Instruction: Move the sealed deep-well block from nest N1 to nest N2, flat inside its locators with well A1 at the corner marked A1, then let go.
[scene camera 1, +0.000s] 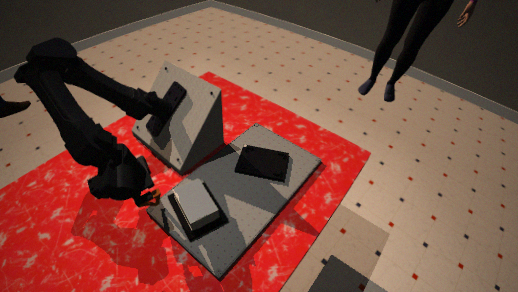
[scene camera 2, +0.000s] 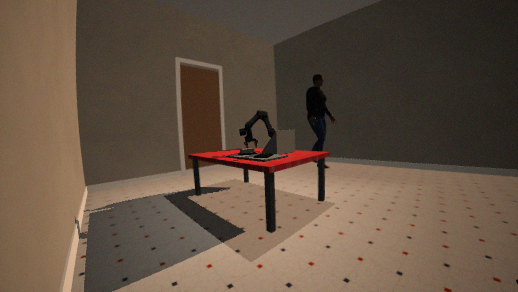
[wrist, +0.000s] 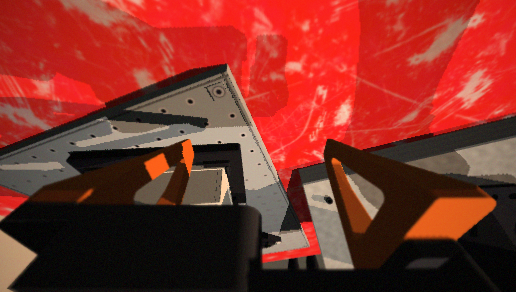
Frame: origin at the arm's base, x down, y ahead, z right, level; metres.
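Where they show: gripper, between the fingertips: (scene camera 1: 151, 191) (wrist: 258, 146); arm's base, origin of its link: (scene camera 1: 166, 109) (scene camera 2: 279, 140) (wrist: 487, 272).
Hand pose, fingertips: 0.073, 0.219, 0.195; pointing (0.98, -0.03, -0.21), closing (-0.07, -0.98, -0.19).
Observation:
Things, the pixels of their top centre, and the offset from my fingertips, as dx, dy, dz. Level surfaces: height alone.
- deep-well block, centre of its top: (wrist: 165, 225) (scene camera 1: 194, 199) (scene camera 2: 247, 148) -0.014, +0.113, -0.076
- grey perforated plate, centre of its top: (wrist: 214, 227) (scene camera 1: 241, 182) (scene camera 2: 255, 155) +0.039, +0.128, -0.239
- black nest, centre of its top: (scene camera 1: 262, 159) +0.022, +0.115, -0.347
- red table, height of its surface: dx +0.053
The deep-well block (scene camera 1: 196, 200) (scene camera 2: 247, 150) (wrist: 202, 190), a pale box, sits in a black nest (scene camera 1: 190, 231) (wrist: 236, 167) on the grey perforated plate (scene camera 1: 240, 230) (wrist: 262, 170). The other black nest (scene camera 1: 262, 163) stands empty farther along the plate. Well A1 and the corner marks cannot be read. My gripper (scene camera 1: 154, 196) (scene camera 2: 251, 145) (wrist: 258, 146) is open and empty, with its orange fingers wide apart. It hangs above the table, beside the block and near the plate's corner. In the wrist view the left finger and the gripper body partly hide the block.
A grey wedge (scene camera 1: 206, 131) (scene camera 2: 286, 141) with a dark part on its sloping face stands beside the plate, close to the arm. All stand on the red table (scene camera 1: 40, 235) (scene camera 2: 300, 159). A person (scene camera 1: 405, 45) (scene camera 2: 316, 105) stands beyond the table.

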